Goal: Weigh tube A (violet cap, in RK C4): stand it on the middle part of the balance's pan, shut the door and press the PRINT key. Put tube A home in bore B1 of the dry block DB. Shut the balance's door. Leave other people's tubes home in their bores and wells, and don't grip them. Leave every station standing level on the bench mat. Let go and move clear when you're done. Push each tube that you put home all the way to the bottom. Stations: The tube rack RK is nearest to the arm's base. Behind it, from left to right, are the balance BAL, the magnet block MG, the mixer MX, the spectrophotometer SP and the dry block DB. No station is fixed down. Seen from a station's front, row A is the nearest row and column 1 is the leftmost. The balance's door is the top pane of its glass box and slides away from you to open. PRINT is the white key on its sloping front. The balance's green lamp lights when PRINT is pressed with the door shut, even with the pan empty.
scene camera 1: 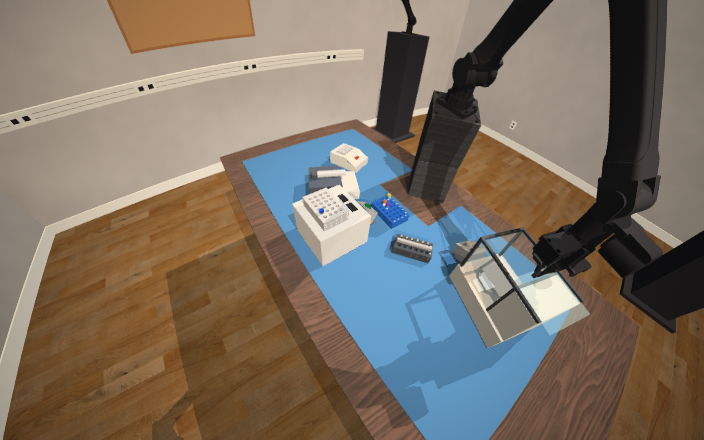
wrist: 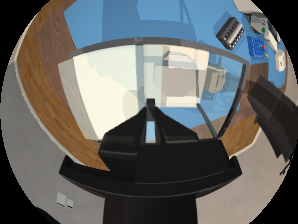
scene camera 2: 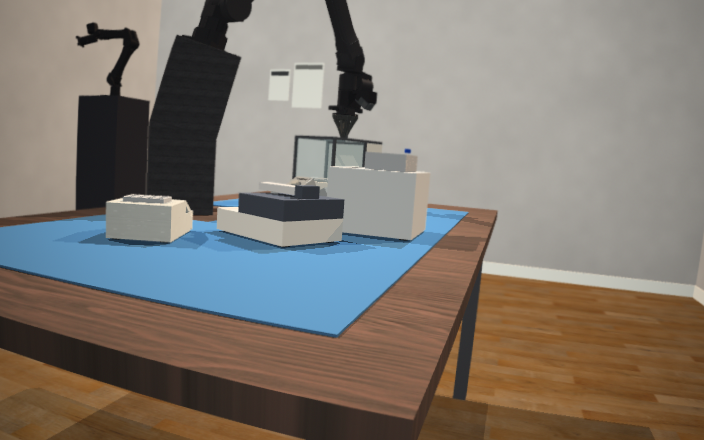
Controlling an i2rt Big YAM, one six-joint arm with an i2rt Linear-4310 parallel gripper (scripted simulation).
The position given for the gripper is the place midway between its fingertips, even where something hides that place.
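The gripper [wrist: 150, 111] appears in the wrist view, where a balance [wrist: 216, 83] is visible as well. Scene camera 1 takes in the balance [scene camera 1: 498, 308] along with a grey magnet block [scene camera 1: 403, 245], while scene camera 2 also has the balance [scene camera 2: 313, 155].
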